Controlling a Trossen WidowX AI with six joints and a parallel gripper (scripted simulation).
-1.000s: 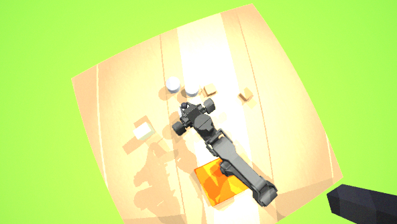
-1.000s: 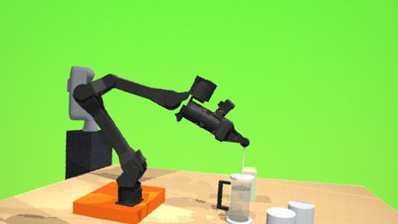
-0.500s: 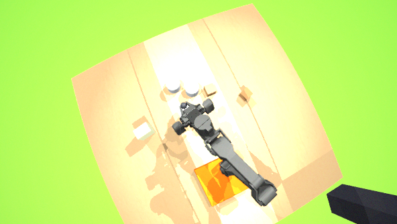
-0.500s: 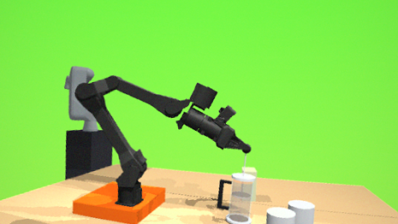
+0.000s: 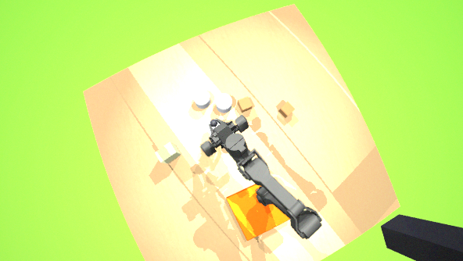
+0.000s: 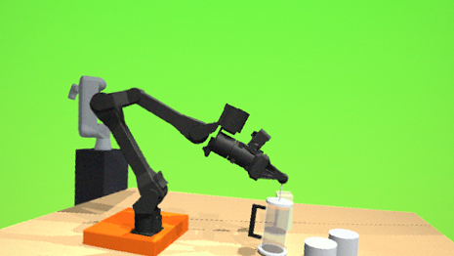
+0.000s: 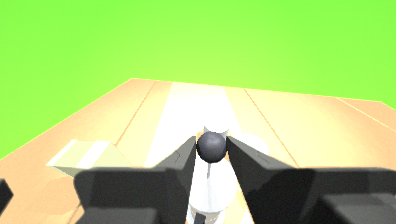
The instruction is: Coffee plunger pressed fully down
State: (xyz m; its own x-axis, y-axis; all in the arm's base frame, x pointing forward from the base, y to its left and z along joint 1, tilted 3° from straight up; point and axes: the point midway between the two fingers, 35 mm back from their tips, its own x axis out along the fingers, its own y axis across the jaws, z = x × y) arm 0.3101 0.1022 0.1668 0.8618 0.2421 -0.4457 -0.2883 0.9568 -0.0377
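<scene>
Now: gripper tip 3 cm past the glass coffee press and 10 cm above it. Also, from my gripper tip: pale box (3 cm behind, 23 cm to the left, 14 cm below).
</scene>
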